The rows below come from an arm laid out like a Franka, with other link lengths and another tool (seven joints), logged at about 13 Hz.
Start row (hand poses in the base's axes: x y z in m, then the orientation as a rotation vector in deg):
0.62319, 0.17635, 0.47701, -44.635, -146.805, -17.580
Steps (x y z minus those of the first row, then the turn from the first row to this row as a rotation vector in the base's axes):
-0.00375, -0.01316, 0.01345, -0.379, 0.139, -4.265
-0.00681, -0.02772, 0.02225, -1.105, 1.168, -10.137
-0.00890, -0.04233, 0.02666, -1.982, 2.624, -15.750
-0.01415, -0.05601, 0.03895, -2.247, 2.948, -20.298
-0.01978, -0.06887, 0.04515, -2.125, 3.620, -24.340
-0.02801, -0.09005, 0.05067, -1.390, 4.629, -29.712
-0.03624, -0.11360, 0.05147, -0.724, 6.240, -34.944
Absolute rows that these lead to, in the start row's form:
0.61944, 0.16319, 0.49046, -50.312, -145.372, -18.371
0.61638, 0.14863, 0.49926, -58.064, -142.385, -18.775
0.61429, 0.13402, 0.50367, -65.350, -138.829, -18.666
0.60904, 0.12034, 0.51596, -71.095, -136.368, -19.512
0.60341, 0.10748, 0.52216, -75.926, -133.554, -20.505
0.59518, 0.08630, 0.52768, -81.958, -129.304, -22.440
0.58695, 0.06275, 0.52848, -87.535, -124.385, -23.898

